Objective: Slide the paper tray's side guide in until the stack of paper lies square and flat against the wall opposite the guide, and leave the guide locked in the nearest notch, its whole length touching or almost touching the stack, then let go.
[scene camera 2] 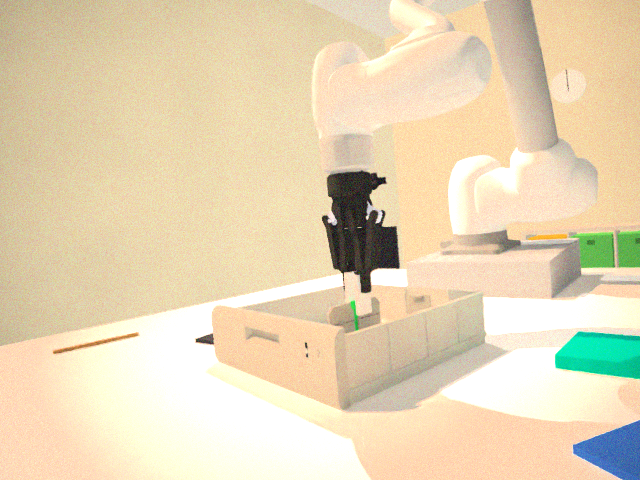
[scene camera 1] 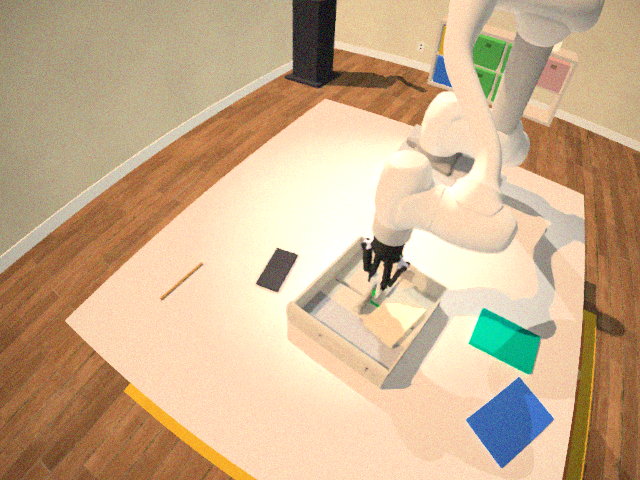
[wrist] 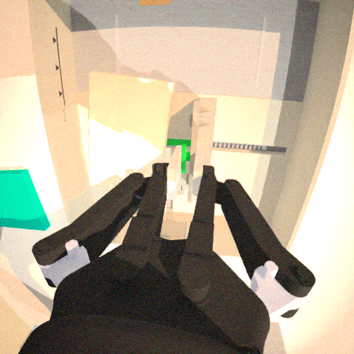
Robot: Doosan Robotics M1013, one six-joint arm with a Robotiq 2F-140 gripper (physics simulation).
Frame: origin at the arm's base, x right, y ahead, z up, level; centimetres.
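Seen in the pictures: gripper, between the fingertips: (scene camera 2: 359, 312) (scene camera 1: 374, 292); arm's base, origin of its link: (scene camera 2: 480, 249) (scene camera 1: 435, 155).
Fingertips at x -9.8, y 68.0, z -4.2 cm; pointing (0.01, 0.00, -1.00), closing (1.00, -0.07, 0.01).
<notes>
Pixels of each thing's top centre, then the offset from my fingertips to it.
- paper tray, centre of its top: (scene camera 2: 346, 295) (scene camera 1: 372, 295) dx -0.9, dy +3.8, dz +3.7 cm
- paper stack, centre of its top: (scene camera 1: 396, 315) dx -8.3, dy +1.9, dz -2.0 cm
- side guide, centre of its top: (scene camera 2: 357, 299) (scene camera 1: 376, 289) dx -0.4, dy +0.6, dz +2.4 cm
- teal block, centre of its top: (scene camera 1: 506, 338) dx -39.9, dy -10.7, dz -4.1 cm
- blue block, centre of its top: (scene camera 1: 512, 419) dx -49.3, dy +10.6, dz -5.1 cm
- dark slab, centre of its top: (scene camera 1: 277, 268) dx +29.4, dy +6.6, dz -5.1 cm
- orange-brown stick, centre of its top: (scene camera 2: 97, 341) (scene camera 1: 181, 280) dx +50.1, dy +27.9, dz -5.2 cm
The paper tray (scene camera 1: 330, 335) (scene camera 2: 279, 356) stands on the table. The paper stack (scene camera 1: 395, 317) (wrist: 127, 110) lies inside, slightly turned, with a narrow gap to the tray wall at the left of the wrist view. The side guide (scene camera 2: 339, 314) (wrist: 204, 132) stands upright right of the stack in that view, with its green lever (scene camera 1: 374, 302) (scene camera 2: 354, 315) (wrist: 184, 157) between them. The notched strip (wrist: 250, 147) runs right from the guide. My gripper (scene camera 1: 377, 286) (scene camera 2: 357, 294) (wrist: 189, 157) is nearly closed, holding nothing, low beside the green lever. Fingertip contact and the notch engagement are unclear.
A teal block (scene camera 1: 505, 341) (scene camera 2: 599, 353) (wrist: 22, 200) and a blue block (scene camera 1: 509, 422) (scene camera 2: 615, 449) lie right of the tray in scene camera 1. A dark slab (scene camera 1: 277, 269) and an orange-brown stick (scene camera 1: 181, 281) (scene camera 2: 96, 343) lie left of it.
</notes>
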